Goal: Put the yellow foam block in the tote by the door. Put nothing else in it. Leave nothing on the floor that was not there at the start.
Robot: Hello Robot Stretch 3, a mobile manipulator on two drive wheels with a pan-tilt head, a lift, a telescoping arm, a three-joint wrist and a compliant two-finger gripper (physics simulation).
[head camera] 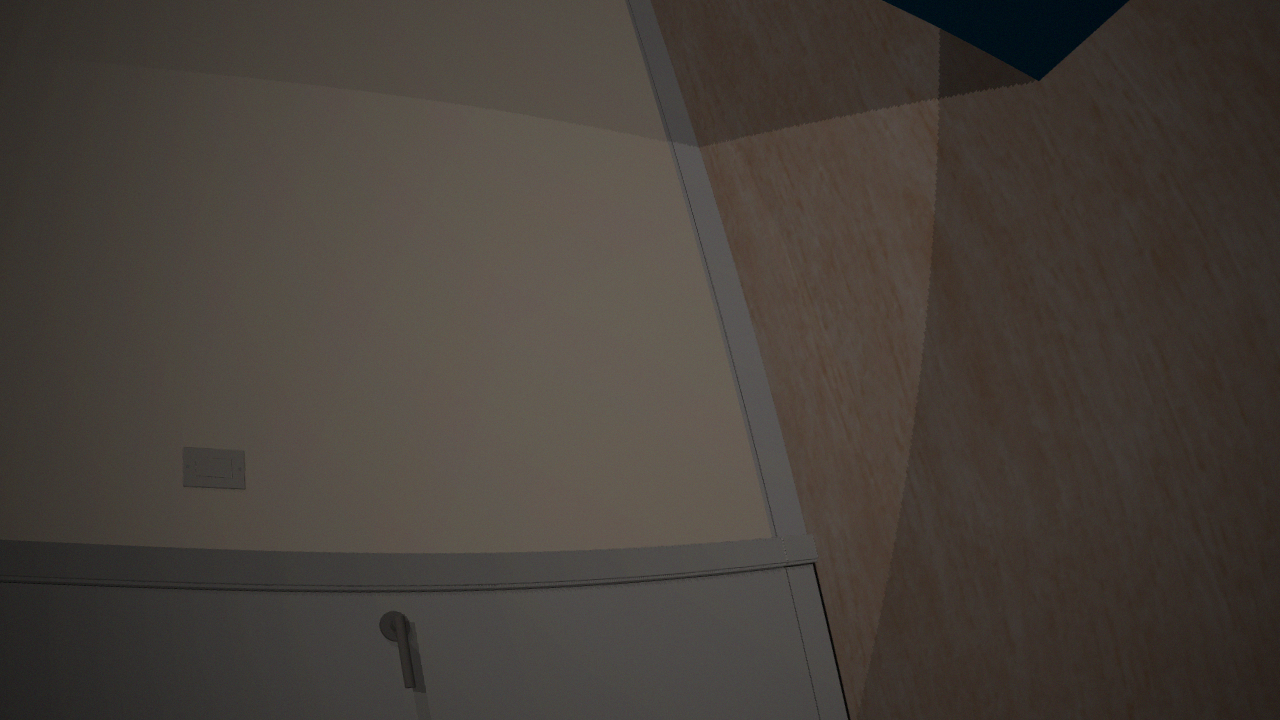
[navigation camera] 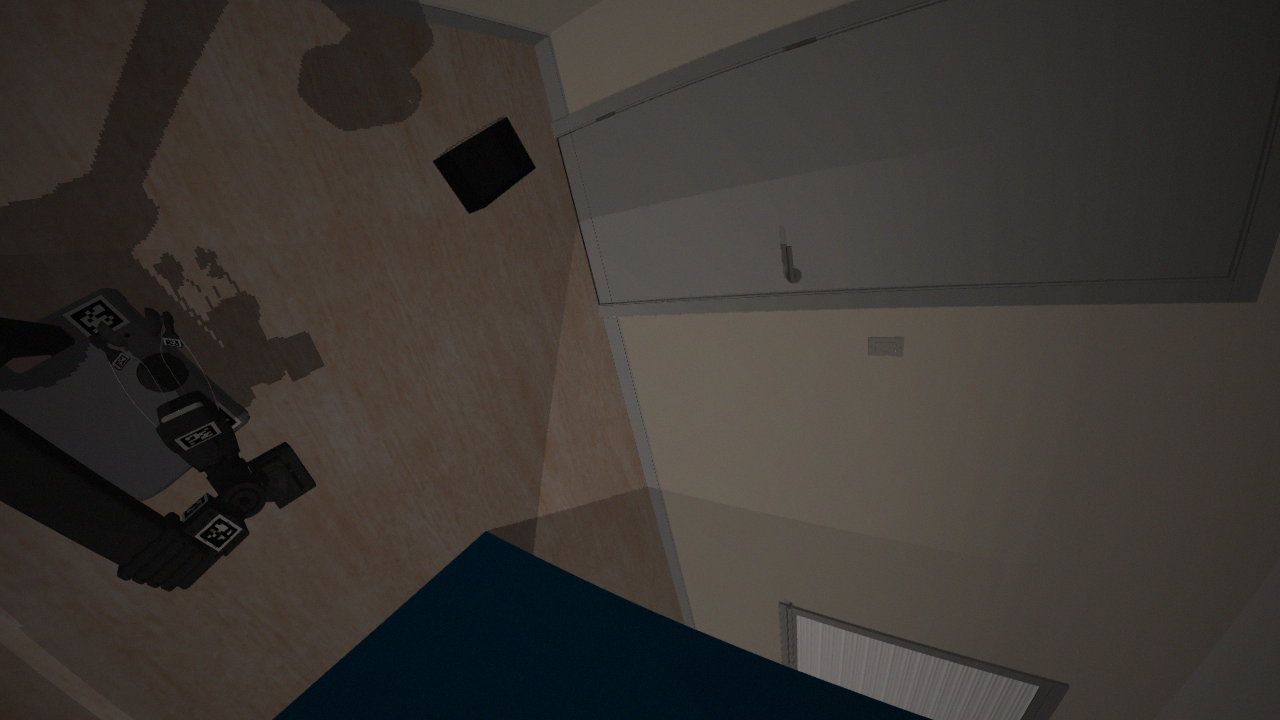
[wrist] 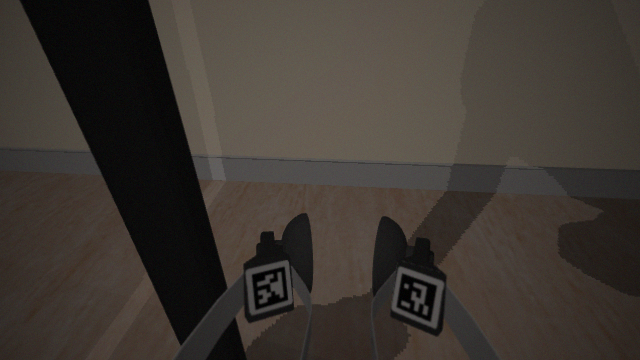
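Pixels of known places: gripper, between the fingertips: [navigation camera: 125, 315] [wrist: 343, 241]; robot's base, origin of its link: [navigation camera: 163, 369].
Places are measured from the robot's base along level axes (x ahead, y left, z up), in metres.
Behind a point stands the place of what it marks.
Observation:
A black box [navigation camera: 484, 165] @[y 0.042, x 1.077, z 0.003 m], which looks like the tote, stands on the floor near the door [navigation camera: 939, 161] @[y -0.366, x 1.400, z 1.370 m] [head camera: 223, 649] @[y -0.622, x 1.328, z 1.223 m] in the navigation view. Its inside is too dark to make out. My gripper [wrist: 343, 241] @[y 0.092, x 0.037, z 0.446 m] [navigation camera: 136, 333] @[y 0.092, x 0.037, z 0.446 m] is open, with a gap between its fingertips and no object in it. In the navigation view it is over my own base, well apart from the black box. The yellow foam block does not show in these views.
A large dark blue surface [navigation camera: 537, 635] @[y -0.958, x 0.047, z 0.495 m] [head camera: 1029, 31] @[y -0.990, x 0.161, z 0.128 m] stands close by, with its corner over the floor. A wall with a switch plate [navigation camera: 885, 346] @[y -0.925, x 1.257, z 1.220 m] [head camera: 213, 468] @[y -0.926, x 1.257, z 1.221 m] adjoins the door. My black mast [wrist: 135, 150] @[y 0.116, x -0.064, z 0.501 m] crosses the wrist view's left side. A framed window [navigation camera: 913, 667] @[y -2.724, x 0.755, z 1.488 m] is at the navigation view's bottom.

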